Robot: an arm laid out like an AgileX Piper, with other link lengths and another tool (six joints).
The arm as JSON. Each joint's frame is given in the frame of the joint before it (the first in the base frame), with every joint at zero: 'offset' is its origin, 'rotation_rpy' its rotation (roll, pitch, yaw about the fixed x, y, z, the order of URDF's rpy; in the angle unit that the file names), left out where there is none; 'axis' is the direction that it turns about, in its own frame. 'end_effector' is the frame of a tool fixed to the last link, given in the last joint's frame.
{
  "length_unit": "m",
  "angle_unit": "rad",
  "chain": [
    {
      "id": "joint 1",
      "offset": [
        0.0,
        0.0,
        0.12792
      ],
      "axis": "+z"
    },
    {
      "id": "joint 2",
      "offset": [
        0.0,
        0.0,
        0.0
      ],
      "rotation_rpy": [
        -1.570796,
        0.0,
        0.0
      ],
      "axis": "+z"
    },
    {
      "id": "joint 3",
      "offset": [
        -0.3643,
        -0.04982,
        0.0
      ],
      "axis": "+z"
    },
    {
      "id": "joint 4",
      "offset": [
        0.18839,
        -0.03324,
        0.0
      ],
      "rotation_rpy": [
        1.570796,
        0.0,
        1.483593
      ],
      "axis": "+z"
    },
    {
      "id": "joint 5",
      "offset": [
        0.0,
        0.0,
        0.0
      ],
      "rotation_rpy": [
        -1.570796,
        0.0,
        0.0
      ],
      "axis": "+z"
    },
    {
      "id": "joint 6",
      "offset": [
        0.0,
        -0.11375,
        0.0
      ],
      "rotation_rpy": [
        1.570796,
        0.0,
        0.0
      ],
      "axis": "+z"
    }
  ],
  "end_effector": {
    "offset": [
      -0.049,
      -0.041,
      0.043
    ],
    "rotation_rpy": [
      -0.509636,
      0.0,
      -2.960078
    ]
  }
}
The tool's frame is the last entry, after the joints.
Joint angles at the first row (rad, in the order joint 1, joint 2, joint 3, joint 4, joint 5, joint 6):
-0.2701 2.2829 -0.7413 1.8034 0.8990 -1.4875
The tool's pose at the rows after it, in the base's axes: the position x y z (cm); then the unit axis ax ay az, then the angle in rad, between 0 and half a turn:
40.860 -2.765 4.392 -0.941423 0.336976 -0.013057 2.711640
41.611 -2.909 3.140 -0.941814 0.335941 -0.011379 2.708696
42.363 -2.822 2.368 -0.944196 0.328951 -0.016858 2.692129
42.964 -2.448 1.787 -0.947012 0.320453 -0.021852 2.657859
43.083 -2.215 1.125 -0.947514 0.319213 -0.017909 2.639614
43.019 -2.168 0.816 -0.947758 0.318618 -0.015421 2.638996
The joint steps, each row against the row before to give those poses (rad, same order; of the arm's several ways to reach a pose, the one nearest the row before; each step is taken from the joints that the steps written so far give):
0.0000 0.0496 -0.0294 0.0010 0.0056 -0.0016
0.0000 0.0423 -0.0356 0.0000 0.0042 -0.0041
0.0000 0.0333 -0.0288 0.0009 0.0205 -0.0188
0.0000 0.0314 -0.0204 0.0000 0.0394 -0.0218
0.0000 0.0237 -0.0082 0.0000 0.0205 -0.0062
0.0000 0.0082 0.0000 0.0000 0.0019 -0.0044

